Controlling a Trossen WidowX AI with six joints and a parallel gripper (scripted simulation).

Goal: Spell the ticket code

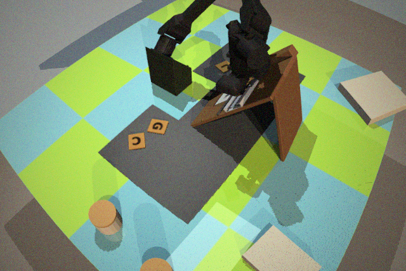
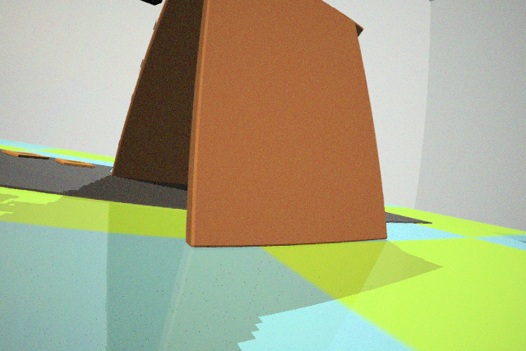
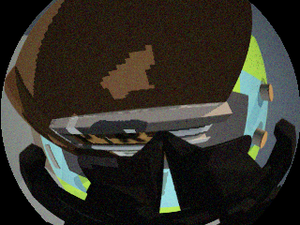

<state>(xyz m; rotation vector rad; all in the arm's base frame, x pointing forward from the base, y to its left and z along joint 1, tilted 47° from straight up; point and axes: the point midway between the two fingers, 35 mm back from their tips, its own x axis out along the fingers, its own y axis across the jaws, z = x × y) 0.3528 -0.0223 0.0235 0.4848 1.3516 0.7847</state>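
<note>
Now: the white ticket 80 mm behind my gripper tip, 40 mm to the left of it and 80 mm below it. The rest, counted from my gripper tip: dark mat: 150 mm behind, 20 mm to the left, 170 mm below; grey slab: 320 mm behind, 550 mm to the left, 170 mm below.
</note>
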